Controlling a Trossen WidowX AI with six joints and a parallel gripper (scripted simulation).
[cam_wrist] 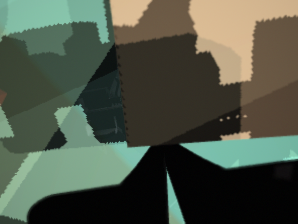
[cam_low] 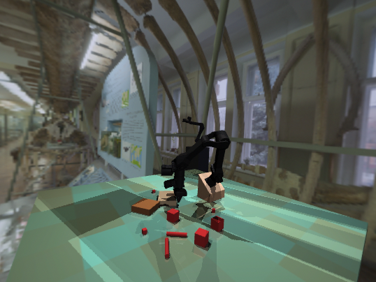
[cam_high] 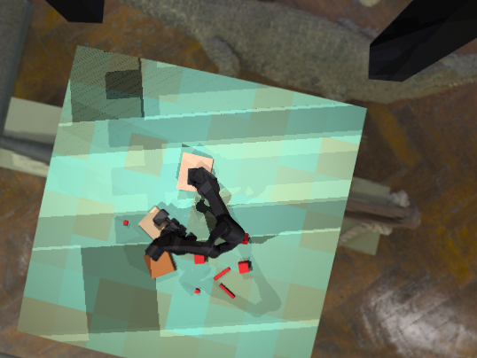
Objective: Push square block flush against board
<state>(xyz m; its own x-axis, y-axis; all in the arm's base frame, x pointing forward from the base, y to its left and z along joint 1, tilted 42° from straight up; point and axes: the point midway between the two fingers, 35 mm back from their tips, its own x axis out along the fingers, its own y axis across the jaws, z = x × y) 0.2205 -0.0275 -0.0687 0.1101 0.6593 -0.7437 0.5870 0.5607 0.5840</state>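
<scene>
Now: the tan square block 1 cm ahead of my gripper tip, 8 cm to the right of it and 1 cm above it. The rest, counted from my gripper tip: brown board (16 cm ahead, 7 cm to the right, 1 cm above).
</scene>
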